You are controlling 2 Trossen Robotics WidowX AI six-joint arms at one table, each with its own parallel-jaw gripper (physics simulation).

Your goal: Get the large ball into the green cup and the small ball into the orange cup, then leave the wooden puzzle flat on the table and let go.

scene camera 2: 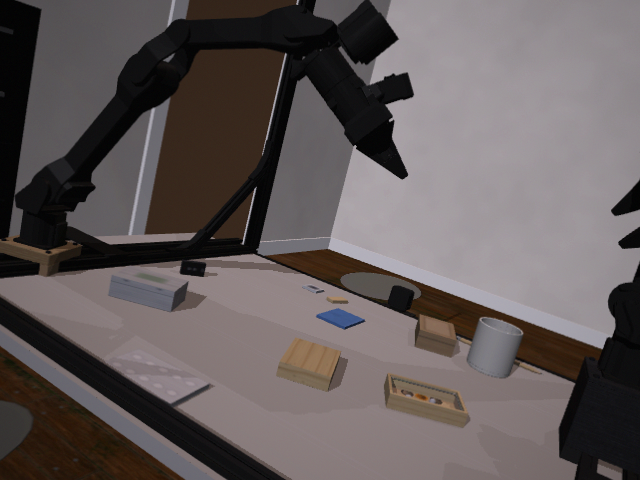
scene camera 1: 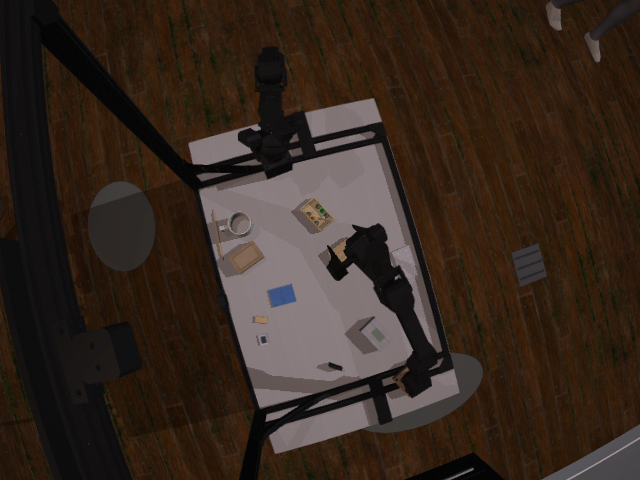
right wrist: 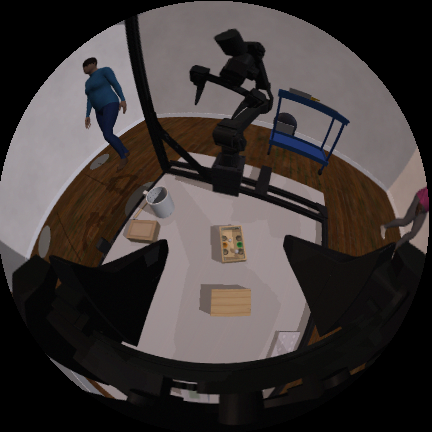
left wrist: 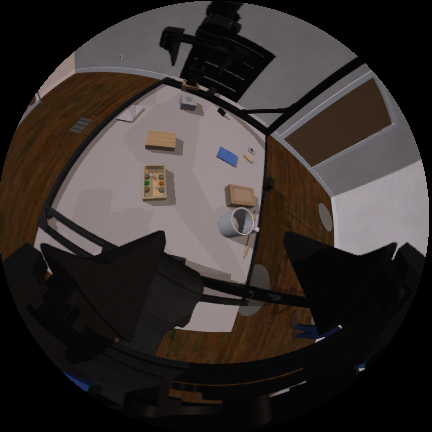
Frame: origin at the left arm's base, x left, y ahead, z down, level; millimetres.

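Where they show: left gripper, between the fingertips: (scene camera 2: 616, 228) (scene camera 1: 271, 156) (right wrist: 213, 111) (left wrist: 226, 237); right gripper, between the fingertips: (scene camera 2: 404, 176) (scene camera 1: 340, 235) (right wrist: 226, 243) (left wrist: 195, 69); left arm's base, origin of its link: (scene camera 2: 625, 379) (scene camera 1: 274, 152) (right wrist: 229, 160) (left wrist: 156, 277); right arm's base, origin of its link: (scene camera 2: 40, 242) (scene camera 1: 411, 379) (left wrist: 190, 83).
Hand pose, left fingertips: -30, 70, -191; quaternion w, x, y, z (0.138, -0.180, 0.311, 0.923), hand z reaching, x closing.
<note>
Things, the pixels of their centre, and the offset from my left fingertips, as dx, dy, dz. "pt": a spot on its surface instead.
- wooden puzzle, middle of its body: (scene camera 2: 424, 399) (right wrist: 231, 243) (left wrist: 153, 181) (scene camera 1: 317, 214) +99, +171, +301
- green cup, a spot on its surface: (right wrist: 240, 245) (left wrist: 146, 177) (scene camera 1: 324, 212) pt +125, +174, +293
- orange cup, a spot on its surface: (scene camera 2: 421, 397) pt +116, +173, +293
- wooden block, middle of its body: (scene camera 2: 310, 362) (right wrist: 230, 302) (scene camera 1: 344, 253) (left wrist: 160, 140) +137, +339, +301
- mug, middle of its body: (scene camera 2: 496, 343) (left wrist: 239, 224) (scene camera 1: 236, 225) (right wrist: 157, 200) -183, +105, +264
- brown box, middle of its body: (scene camera 2: 434, 334) (right wrist: 142, 231) (scene camera 1: 246, 257) (left wrist: 240, 196) -196, +219, +294
- blue pad, middle of its body: (scene camera 2: 341, 318) (scene camera 1: 282, 295) (left wrist: 227, 156) -129, +393, +309
- grey box, middle of its body: (scene camera 2: 149, 288) (right wrist: 194, 389) (scene camera 1: 376, 334) (left wrist: 187, 101) +130, +657, +294
The wooden puzzle (scene camera 1: 310, 222) (scene camera 2: 423, 409) (left wrist: 154, 198) (right wrist: 233, 260) is a shallow open-topped tray lying flat on the table. Inside, the green cup (scene camera 1: 322, 210) (left wrist: 147, 183) (right wrist: 240, 245) and orange cup (scene camera 1: 312, 218) (scene camera 2: 421, 397) (left wrist: 161, 183) (right wrist: 225, 245) sit on opposite sides, among several dark cups. Two pale spots look like the balls, apart from both coloured cups; their sizes are hard to tell. My left gripper (scene camera 2: 616, 227) (left wrist: 226, 237) is open and empty, raised near its base, away from the puzzle. My right gripper (scene camera 1: 342, 238) (right wrist: 226, 243) is open and empty, high above the table.
A wooden block (scene camera 2: 309, 359) (left wrist: 161, 140) (right wrist: 230, 302) lies beside the puzzle. A mug (scene camera 1: 239, 224) (scene camera 2: 494, 347) and brown box (scene camera 1: 246, 257) (scene camera 2: 435, 335) stand near one table edge. A blue pad (scene camera 1: 282, 295) and grey box (scene camera 2: 148, 290) lie farther off.
</note>
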